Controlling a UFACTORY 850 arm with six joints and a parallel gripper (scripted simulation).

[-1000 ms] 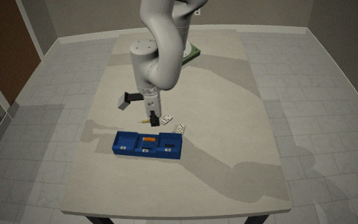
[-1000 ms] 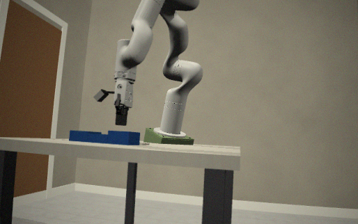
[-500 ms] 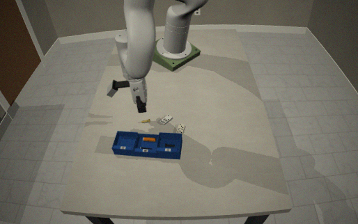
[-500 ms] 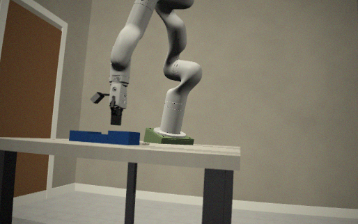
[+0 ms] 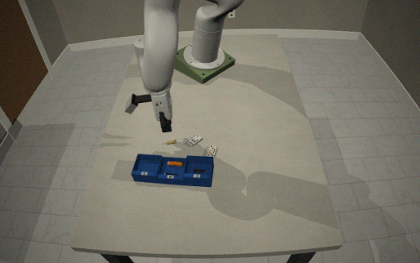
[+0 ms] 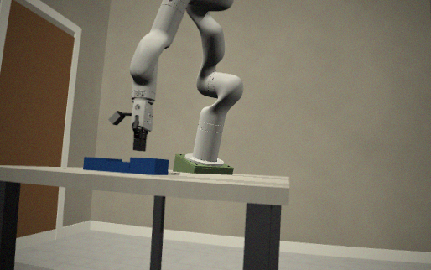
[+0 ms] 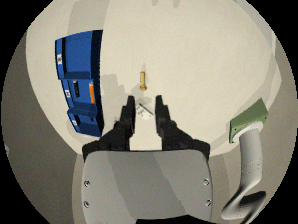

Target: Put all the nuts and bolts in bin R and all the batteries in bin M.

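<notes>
Right now my hand is 1 cm to the right of the tan bolt and 9 cm above it. From my hand the other things lie so: orange battery: 11 cm ahead, 2 cm to the left, 8 cm below; then blue bin: 14 cm ahead, 2 cm to the left, 7 cm below; then domino: 9 cm to the left, 9 cm below.
</notes>
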